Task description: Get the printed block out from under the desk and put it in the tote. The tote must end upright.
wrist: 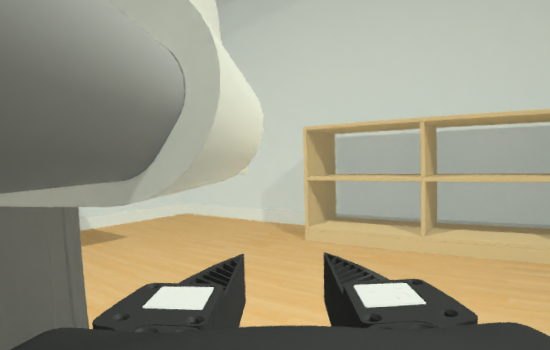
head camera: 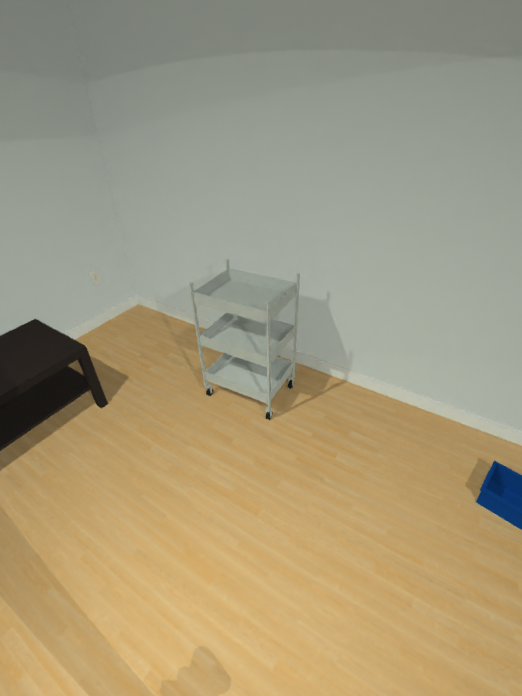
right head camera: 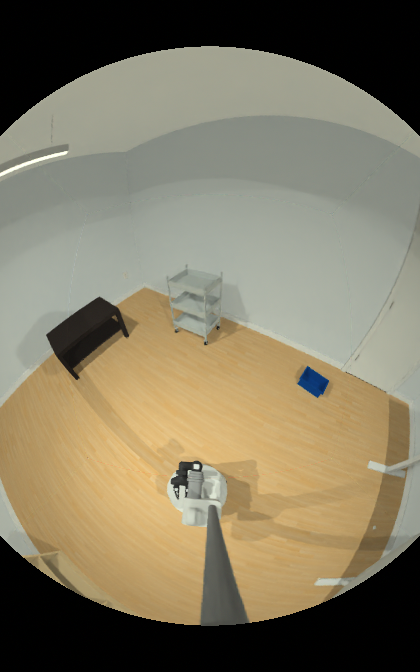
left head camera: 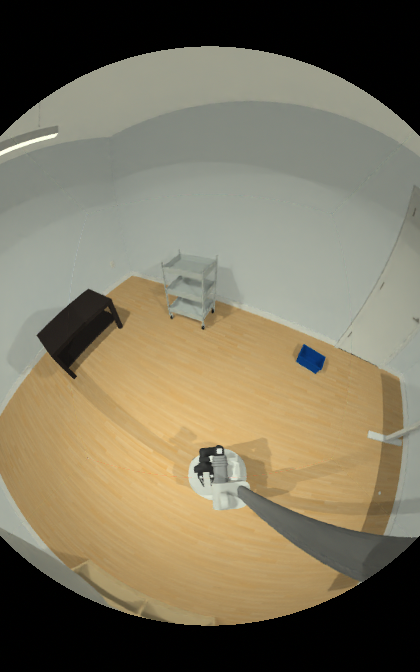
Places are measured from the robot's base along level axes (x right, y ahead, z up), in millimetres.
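Pixels of known places: gripper, fingertip midpoint: (wrist: 284,277).
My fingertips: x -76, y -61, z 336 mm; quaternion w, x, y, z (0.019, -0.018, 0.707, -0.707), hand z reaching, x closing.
For each thing: its top centre in the pictures, then the offset to it from my fingertips. "spot": a spot on its surface instead.
- blue tote, surface spot: (head camera: 502,503) spot: dz -258, dx +1070, dy +994 mm
- wooden shelf unit, surface spot: (wrist: 428,175) spot: dz -16, dx -602, dy -1402 mm
The blue tote (head camera: 502,503) (left head camera: 311,359) (right head camera: 313,382) stands upright on the floor near the wall and door, open side up. White legs and feet, seemingly of the desk (left head camera: 376,437) (right head camera: 378,467), show at the right edge of both side head views. A tiny pale speck (left head camera: 379,493) (right head camera: 374,527) lies on the shaded floor near them, too small to tell what it is. The printed block cannot be made out in any view. My gripper (wrist: 284,277) is open and empty, folded in over my base, far from the tote and desk.
A grey three-tier cart (head camera: 235,306) (left head camera: 186,270) (right head camera: 195,287) stands by the back wall. A black low table (head camera: 39,354) (left head camera: 75,320) (right head camera: 85,322) is at the left. A wooden shelf unit (wrist: 428,175) stands against a wall in the wrist view.
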